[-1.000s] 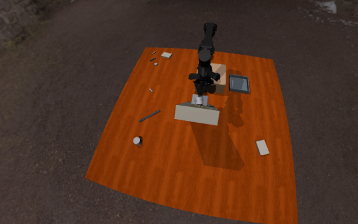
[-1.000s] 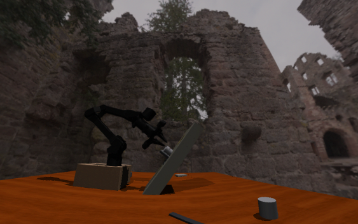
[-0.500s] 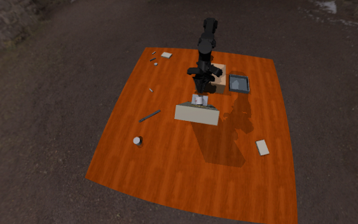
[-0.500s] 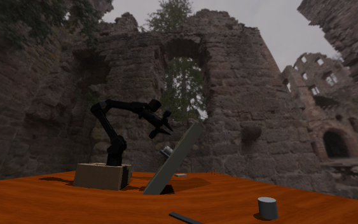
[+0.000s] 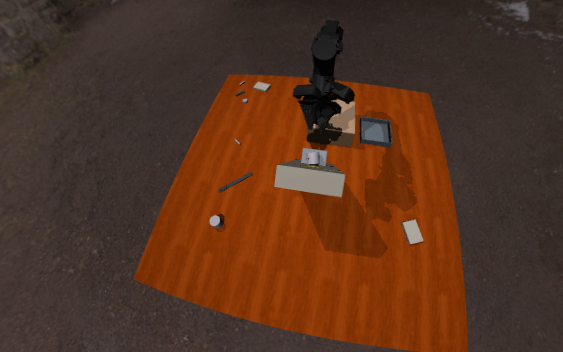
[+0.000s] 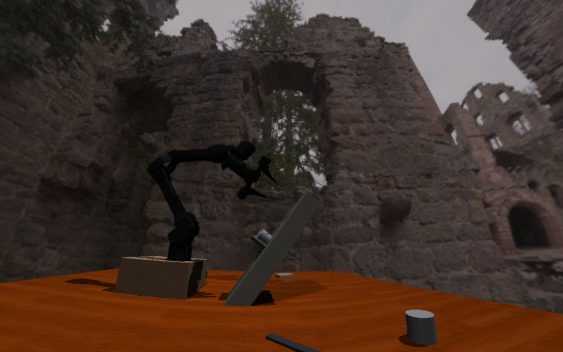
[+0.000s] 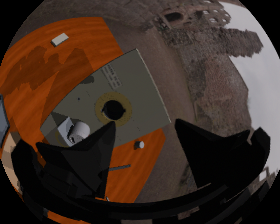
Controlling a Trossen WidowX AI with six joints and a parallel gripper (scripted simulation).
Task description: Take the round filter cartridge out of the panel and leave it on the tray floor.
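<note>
The round filter cartridge is 30 mm behind my gripper tip, 10 mm to the right of it and 170 mm below it. From my gripper tip the other things lie so: tray 390 mm behind, 230 mm to the left, 360 mm below; grey service panel 20 mm ahead, 190 mm below.
</note>
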